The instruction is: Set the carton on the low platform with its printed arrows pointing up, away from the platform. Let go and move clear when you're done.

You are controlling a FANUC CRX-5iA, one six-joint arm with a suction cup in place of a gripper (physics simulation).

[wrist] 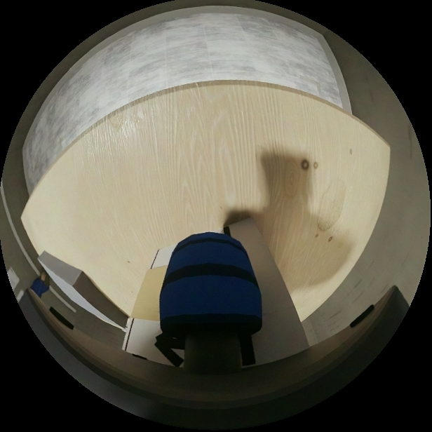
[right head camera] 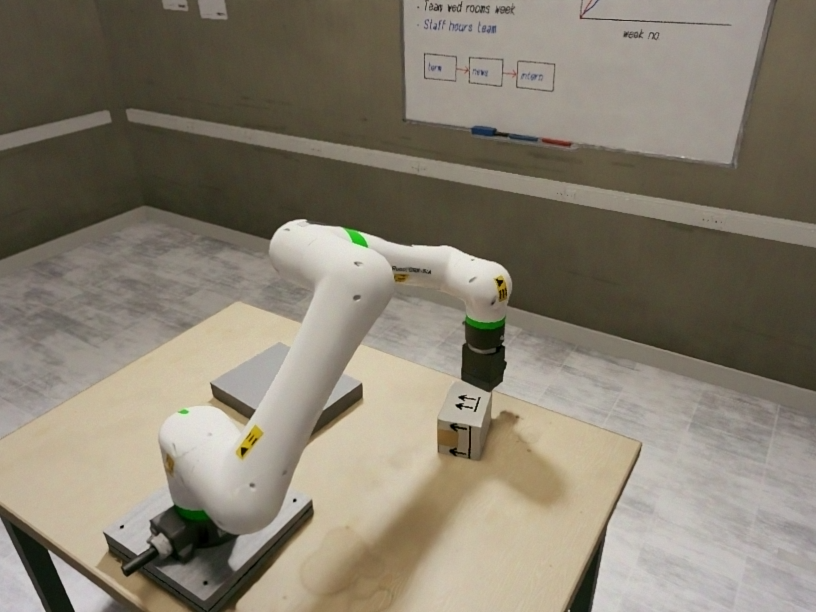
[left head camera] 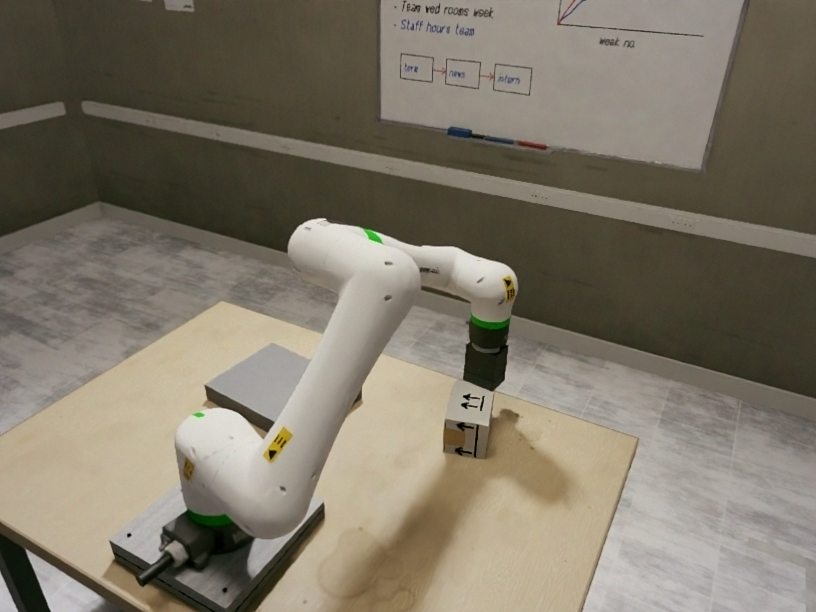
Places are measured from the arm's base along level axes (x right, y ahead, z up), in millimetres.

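Pixels of known places: arm's base, link origin: [left head camera: 223, 523].
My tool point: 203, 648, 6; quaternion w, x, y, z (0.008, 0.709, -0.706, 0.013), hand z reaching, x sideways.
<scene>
For each thing: its top centre in the pictures, then the offset to it from my tool point, as dx, dy, dz. Level surfaces: height alone.
- carton, top centre: [right head camera: 465, 402] [left head camera: 470, 401] +18, -92, +49
- low grey platform, top centre: [left head camera: 283, 383] [right head camera: 285, 382] -434, -260, -5
- wooden table, surface height: dz -53
The carton [left head camera: 466, 431] [right head camera: 459, 436] [wrist: 277, 280] is pale grey with tan tape. Its printed arrows point left in both head views, sideways and not up. Its underside is at or close to the table; any gap is too small to tell. My gripper [left head camera: 485, 374] [right head camera: 482, 374] [wrist: 210, 285] is at the carton's upper far side. Its blue cup lies against the carton in the wrist view and seems to hold it; the contact itself is hidden. The low grey platform [left head camera: 260, 375] [right head camera: 263, 373] [wrist: 62, 272] stands apart from the carton, partly behind the arm in the head views.
The arm's base plate [left head camera: 151, 527] [right head camera: 141, 520] is at the near left of the wooden table [left head camera: 421, 527] [right head camera: 421, 527] [wrist: 200, 150]. The arm's upper link [left head camera: 342, 349] [right head camera: 316, 349] stands between the base and the carton, crossing the view of the platform. The table's right edge lies beyond the carton.
</scene>
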